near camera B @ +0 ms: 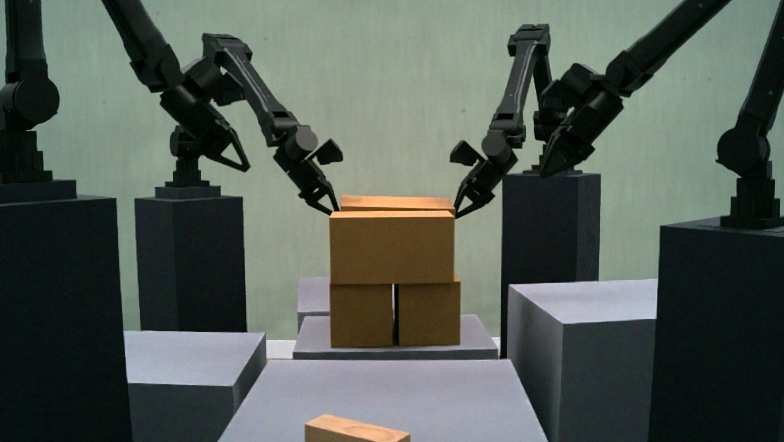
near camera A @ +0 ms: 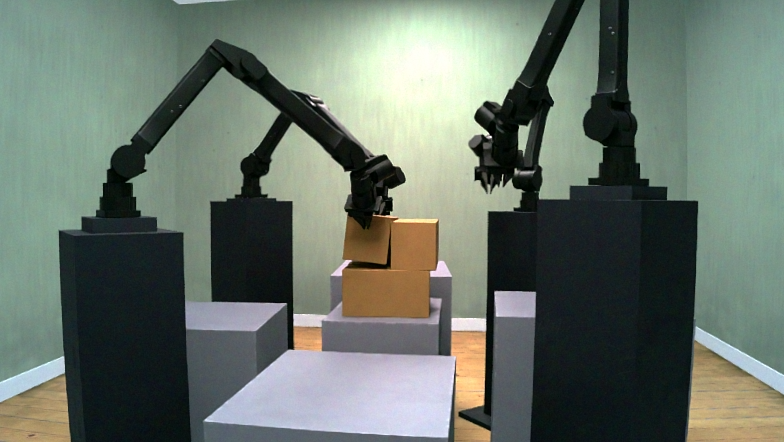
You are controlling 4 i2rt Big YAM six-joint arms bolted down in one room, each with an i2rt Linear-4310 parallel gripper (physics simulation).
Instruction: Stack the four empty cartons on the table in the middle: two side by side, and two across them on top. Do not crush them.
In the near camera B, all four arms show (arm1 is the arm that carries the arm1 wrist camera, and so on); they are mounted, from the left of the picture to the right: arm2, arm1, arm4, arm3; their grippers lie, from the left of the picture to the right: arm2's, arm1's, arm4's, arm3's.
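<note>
Two lower cartons (near camera B: 362, 315) (near camera B: 428, 314) stand side by side on the middle table (near camera B: 478, 340) (near camera A: 378, 337). One upper carton (near camera B: 392, 247) (near camera A: 415, 244) lies flat across them. The other upper carton (near camera B: 397, 203) (near camera A: 366, 240) is behind it in near camera B, and is tilted against it in near camera A. Arm1's gripper (near camera B: 335, 212) and arm4's gripper (near camera B: 456, 215) look shut, with their tips at the tilted carton's left and right ends. Arm2's gripper (near camera B: 247, 168) and arm3's gripper (near camera B: 543, 173) hang away from the stack, holding no carton; their finger opening is unclear.
A wooden block (near camera B: 356, 431) lies on the front table (near camera B: 384, 384). Grey side tables (near camera B: 192, 356) (near camera B: 587, 301) stand left and right. Black pedestals (near camera B: 189, 263) (near camera B: 551, 230) carry the arms, and another grey table (near camera B: 312, 291) is behind the stack.
</note>
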